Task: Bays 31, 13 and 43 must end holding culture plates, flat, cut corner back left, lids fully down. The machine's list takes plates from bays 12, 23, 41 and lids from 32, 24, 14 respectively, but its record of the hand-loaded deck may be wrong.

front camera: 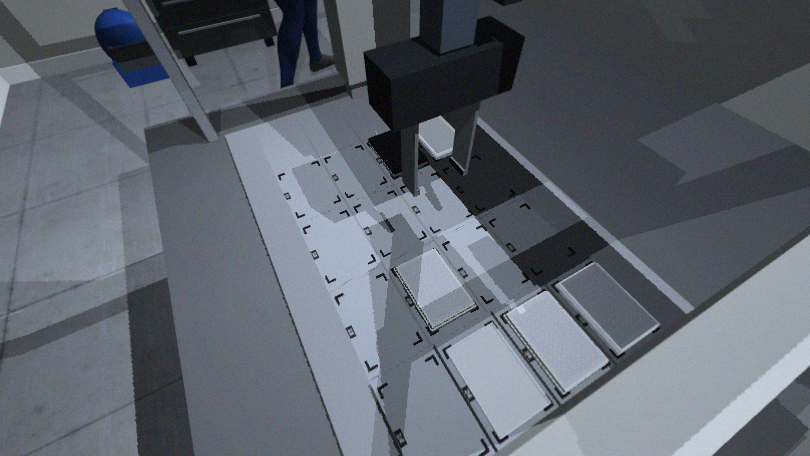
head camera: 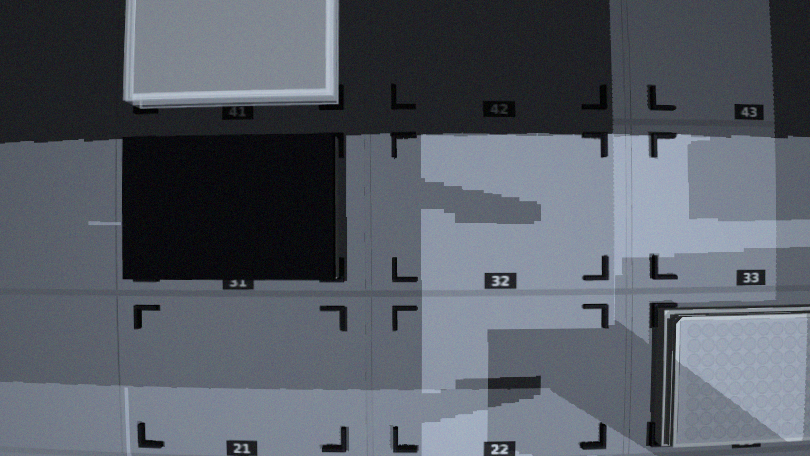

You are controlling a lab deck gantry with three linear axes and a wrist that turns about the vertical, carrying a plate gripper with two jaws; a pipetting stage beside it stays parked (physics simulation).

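Frame: origin at the robot's base, x right, y ahead, z up, level; metres.
Seen in the pictures: gripper, fingertip midpoint: (front camera: 434,177); robot's base at its link origin: (front camera: 279,176).
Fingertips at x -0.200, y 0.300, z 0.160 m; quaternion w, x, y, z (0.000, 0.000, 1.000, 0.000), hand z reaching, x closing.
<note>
Offsets run from my fingertips to a thing's top centre. "*": to the spot under its first point.
My gripper (front camera: 438,182) is open and empty, its jaws well apart, high above the deck near bay 32. A black-topped plate {dx -0.057, dy -0.236, dz -0.143 m} (front camera: 386,150) (head camera: 229,206) lies flat on bay 31; its corners are too dark to read. A pale, clear-rimmed piece {dx -0.164, dy -0.236, dz -0.144 m} (front camera: 437,135) (head camera: 232,45) lies on bay 41, partly behind the jaws in the front view. A welled plate {dx +0.050, dy +0.092, dz -0.146 m} (front camera: 433,288) (head camera: 742,373) lies on bay 23, with a cut corner at back left. A thin pale piece {dx +0.050, dy +0.256, dz -0.138 m} (front camera: 495,379) lies on bay 24. Bay 13 {* dx +0.177, dy +0.079, dz -0.160 m} (front camera: 362,317) and bay 43 {* dx -0.166, dy +0.093, dz -0.160 m} (front camera: 531,237) hold no plate.
A pale welled plate {dx -0.057, dy +0.256, dz -0.131 m} (front camera: 555,339) lies on bay 34 and a greyish plate or lid {dx -0.164, dy +0.256, dz -0.131 m} (front camera: 606,305) on bay 44. A light front wall (front camera: 680,385) runs beside them. A pale post (front camera: 175,73) stands at the far left. A person's legs (front camera: 294,39) show behind the deck.
</note>
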